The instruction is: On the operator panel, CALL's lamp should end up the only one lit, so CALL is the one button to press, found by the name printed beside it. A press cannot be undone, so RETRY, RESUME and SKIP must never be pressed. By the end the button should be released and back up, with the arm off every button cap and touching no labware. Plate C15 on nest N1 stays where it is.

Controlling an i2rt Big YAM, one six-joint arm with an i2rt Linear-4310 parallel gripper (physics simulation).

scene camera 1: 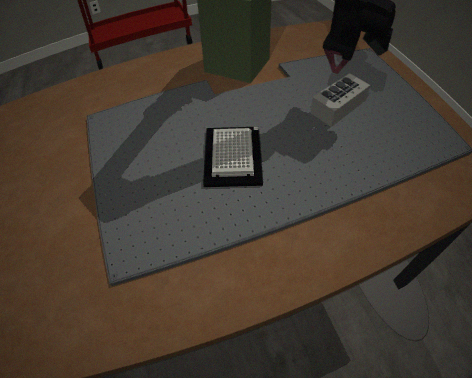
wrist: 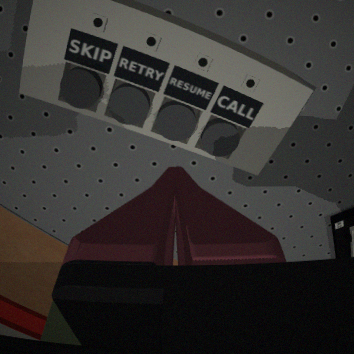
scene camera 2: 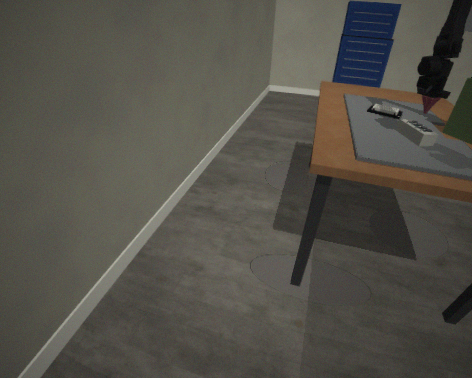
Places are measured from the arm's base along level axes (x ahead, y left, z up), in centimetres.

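Pixels of known places: gripper, fingertip midpoint: (scene camera 1: 335, 72) (wrist: 174, 177) (scene camera 2: 424, 113).
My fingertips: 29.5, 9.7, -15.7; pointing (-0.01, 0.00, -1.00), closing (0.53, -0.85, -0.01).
Note:
For each thing: its top centre in the pictures, then the offset to it from my fingertips, as dx, dy, dz. Level surfaces: height alone.
- operator panel, top centre: (wrist: 162, 87) (scene camera 1: 343, 89) (scene camera 2: 418, 125) +2.0, +2.1, -4.8
- CALL button, top centre: (wrist: 220, 139) +1.0, -2.7, -4.8
- White plate C15, top centre: (scene camera 1: 232, 148) (scene camera 2: 386, 107) +2.1, -30.7, -7.8
- black nest N1, top centre: (scene camera 1: 232, 150) (scene camera 2: 385, 108) +2.1, -30.7, -8.2
- grey perforated board, surface height: dz -10.3
- wooden table, surface height: dz -11.6
The operator panel (scene camera 1: 334, 114) (scene camera 2: 426, 140) (wrist: 276, 116) is a pale box with four round dark buttons. In the wrist view the names read SKIP, RETRY, RESUME and CALL from left to right. The CALL button (wrist: 220, 137) is at the end nearer the nest, partly shadowed. Its lamp (wrist: 250, 83) and the other three look dark. My gripper (scene camera 1: 336, 71) (scene camera 2: 425, 112) (wrist: 174, 177) is shut and empty, above the board on the panel's button side. In the wrist view its tips appear below RESUME, apart from the caps. White plate C15 (scene camera 1: 233, 150) (scene camera 2: 386, 109) sits on black nest N1 (scene camera 1: 232, 182) (wrist: 341, 245).
The panel and nest stand on a grey perforated board (scene camera 1: 175, 225) (scene camera 2: 362, 145) on the wooden table (scene camera 1: 50, 280) (scene camera 2: 335, 150). A tall green block (scene camera 1: 227, 40) (scene camera 2: 461, 112) stands behind the board. A red cart (scene camera 1: 142, 26) and a blue cabinet (scene camera 2: 367, 50) stand farther off.

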